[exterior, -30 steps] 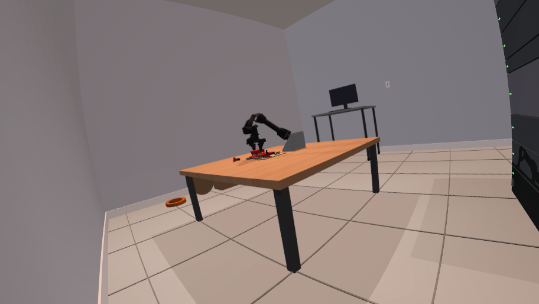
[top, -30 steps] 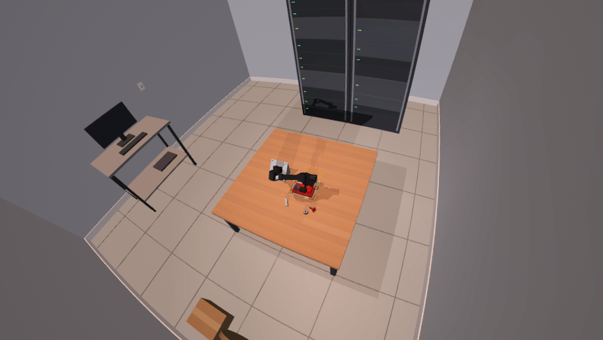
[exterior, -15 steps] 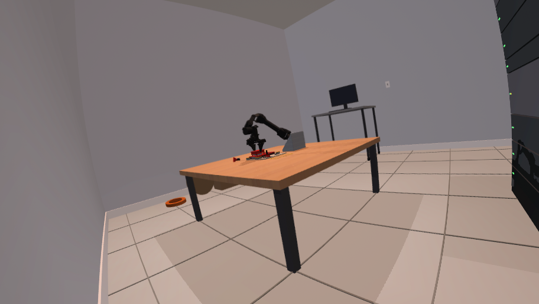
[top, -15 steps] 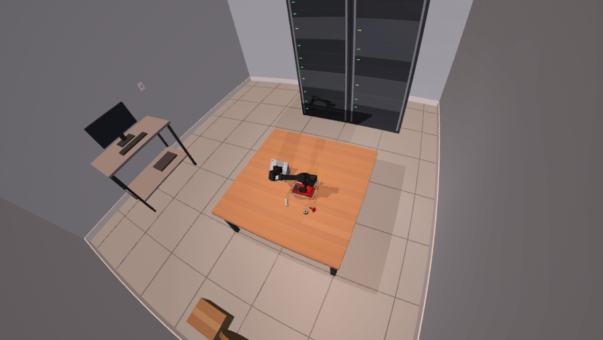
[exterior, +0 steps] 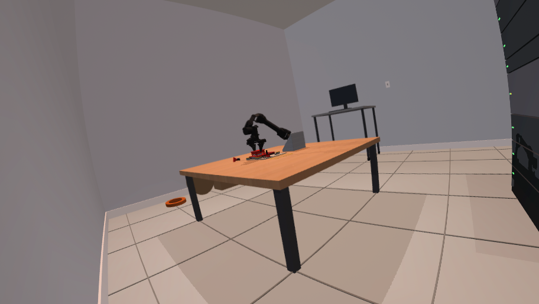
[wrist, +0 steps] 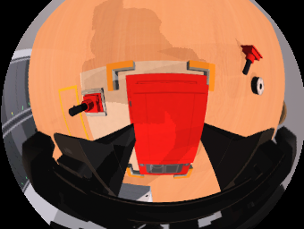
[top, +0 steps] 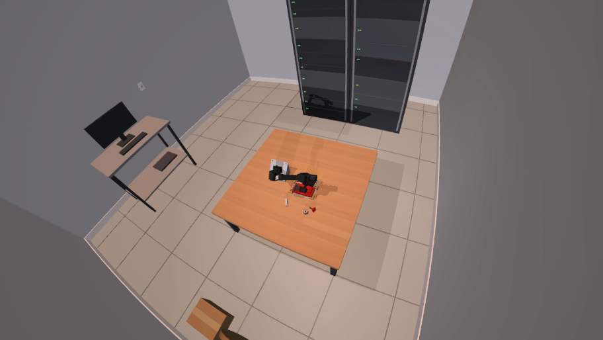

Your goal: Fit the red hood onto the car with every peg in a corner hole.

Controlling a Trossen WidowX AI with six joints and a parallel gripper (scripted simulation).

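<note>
The red hood is 1 cm above my gripper tip. The rest, counted from my gripper tip: white piece 16 cm behind, 16 cm to the right, 4 cm below; then wheel 4 cm ahead, 22 cm to the right, 4 cm below.
</note>
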